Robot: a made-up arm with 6 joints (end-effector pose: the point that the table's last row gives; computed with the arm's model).
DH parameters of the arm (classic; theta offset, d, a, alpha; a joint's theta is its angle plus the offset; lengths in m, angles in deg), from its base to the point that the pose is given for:
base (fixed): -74.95 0 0.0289 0
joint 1: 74.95 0.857 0.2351 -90
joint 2: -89.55 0 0.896 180
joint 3: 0.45 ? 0.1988 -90
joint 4: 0 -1.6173 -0.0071 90
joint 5: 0 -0.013 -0.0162 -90
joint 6: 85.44 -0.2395 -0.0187 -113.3
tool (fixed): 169.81 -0.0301 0 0
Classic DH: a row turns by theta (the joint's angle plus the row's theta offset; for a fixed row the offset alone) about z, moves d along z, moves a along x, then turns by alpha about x.
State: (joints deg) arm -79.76 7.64 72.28 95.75 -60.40 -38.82
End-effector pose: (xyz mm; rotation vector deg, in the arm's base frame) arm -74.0 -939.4 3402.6 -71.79 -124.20 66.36
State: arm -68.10 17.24 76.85 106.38 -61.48 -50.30
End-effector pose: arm 211.3 -1167.2 3328.7 -65.28 -127.54 76.98
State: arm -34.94 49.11 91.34 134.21 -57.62 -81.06
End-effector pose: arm 1495.8 -1287.4 2856.2 -19.66 -133.89 111.22
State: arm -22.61 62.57 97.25 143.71 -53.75 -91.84
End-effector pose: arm 2011.5 -1027.1 2553.6 -8.58 132.30 -120.78
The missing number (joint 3, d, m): 0.0358
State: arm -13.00 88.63 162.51 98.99 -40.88 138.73
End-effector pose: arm 1372.7 -562.3 2626.7 -24.26 -18.67 -0.50
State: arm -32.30 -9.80 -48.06 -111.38 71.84 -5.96
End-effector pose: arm 1135.2 -1011.7 788.1 52.99 109.77 -19.70
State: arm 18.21 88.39 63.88 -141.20 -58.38 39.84
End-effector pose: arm 2713.0 939.8 473.4 -73.14 17.62 87.94
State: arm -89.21 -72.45 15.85 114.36 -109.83 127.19
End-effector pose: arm -255.4 785.9 2666.1 -24.76 -78.23 -104.47
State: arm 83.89 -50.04 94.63 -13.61 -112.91 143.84
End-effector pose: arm -227.9 -1692.6 2301.9 -37.69 4.10 -164.93
